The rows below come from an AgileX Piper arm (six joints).
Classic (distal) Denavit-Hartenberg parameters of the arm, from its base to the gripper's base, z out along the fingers. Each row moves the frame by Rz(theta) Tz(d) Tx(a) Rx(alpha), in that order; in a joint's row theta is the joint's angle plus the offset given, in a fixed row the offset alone. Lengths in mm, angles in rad.
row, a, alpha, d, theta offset
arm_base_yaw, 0, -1.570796, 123, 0
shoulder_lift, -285, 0, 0, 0.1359
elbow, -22, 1.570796, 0, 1.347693
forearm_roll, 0, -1.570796, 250.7, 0
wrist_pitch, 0, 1.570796, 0, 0
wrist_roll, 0, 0, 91, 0
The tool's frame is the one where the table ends.
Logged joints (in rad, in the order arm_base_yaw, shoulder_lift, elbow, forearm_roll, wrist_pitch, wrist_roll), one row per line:
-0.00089 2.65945 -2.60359 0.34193 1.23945 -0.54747
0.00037 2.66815 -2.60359 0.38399 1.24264 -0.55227
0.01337 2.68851 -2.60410 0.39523 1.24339 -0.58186
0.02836 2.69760 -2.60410 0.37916 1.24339 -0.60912
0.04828 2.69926 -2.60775 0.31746 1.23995 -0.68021
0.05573 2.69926 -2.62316 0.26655 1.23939 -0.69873
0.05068 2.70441 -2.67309 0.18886 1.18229 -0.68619
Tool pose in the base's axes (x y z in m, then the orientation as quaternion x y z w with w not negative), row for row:
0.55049 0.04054 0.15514 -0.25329 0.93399 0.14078 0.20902
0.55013 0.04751 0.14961 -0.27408 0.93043 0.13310 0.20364
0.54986 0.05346 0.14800 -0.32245 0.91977 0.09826 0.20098
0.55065 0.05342 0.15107 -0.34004 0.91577 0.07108 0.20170
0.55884 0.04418 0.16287 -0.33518 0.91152 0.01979 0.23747
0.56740 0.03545 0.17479 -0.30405 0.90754 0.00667 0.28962
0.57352 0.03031 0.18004 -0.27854 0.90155 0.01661 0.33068
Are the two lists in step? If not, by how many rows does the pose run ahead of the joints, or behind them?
The pose runs 2 rows ahead of the joints: the pose in row i belongs to the joints in row i + 2.
